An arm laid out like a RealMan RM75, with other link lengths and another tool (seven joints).
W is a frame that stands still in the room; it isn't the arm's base.
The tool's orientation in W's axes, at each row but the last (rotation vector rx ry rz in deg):
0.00, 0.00, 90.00
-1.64, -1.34, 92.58
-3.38, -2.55, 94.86
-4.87, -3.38, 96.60
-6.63, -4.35, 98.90
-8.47, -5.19, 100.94
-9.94, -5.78, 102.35
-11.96, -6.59, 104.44
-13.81, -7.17, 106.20
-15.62, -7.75, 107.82
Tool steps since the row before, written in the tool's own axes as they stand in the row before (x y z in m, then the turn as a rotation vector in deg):
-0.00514, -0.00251, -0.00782, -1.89, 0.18, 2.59
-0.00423, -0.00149, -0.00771, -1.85, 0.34, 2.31
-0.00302, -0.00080, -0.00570, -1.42, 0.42, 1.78
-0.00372, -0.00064, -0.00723, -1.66, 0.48, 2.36
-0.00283, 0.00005, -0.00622, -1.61, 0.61, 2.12
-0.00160, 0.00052, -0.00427, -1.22, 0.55, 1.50
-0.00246, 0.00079, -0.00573, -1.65, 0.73, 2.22
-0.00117, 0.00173, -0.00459, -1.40, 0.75, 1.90
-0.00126, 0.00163, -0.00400, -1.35, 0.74, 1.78
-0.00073, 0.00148, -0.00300, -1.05, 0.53, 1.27
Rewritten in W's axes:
0.00251, -0.00514, -0.00782, -0.18, -1.89, 2.59
0.00193, -0.00418, -0.00764, -0.33, -1.86, 2.31
0.00142, -0.00298, -0.00560, -0.41, -1.44, 1.77
0.00172, -0.00370, -0.00706, -0.50, -1.68, 2.34
0.00114, -0.00290, -0.00608, -0.60, -1.65, 2.09
0.00044, -0.00176, -0.00422, -0.53, -1.27, 1.46
0.00075, -0.00272, -0.00562, -0.73, -1.71, 2.17
-0.00042, -0.00172, -0.00472, -0.75, -1.49, 1.83
-0.00026, -0.00183, -0.00410, -0.73, -1.44, 1.71
-0.00038, -0.00129, -0.00315, -0.49, -1.11, 1.23

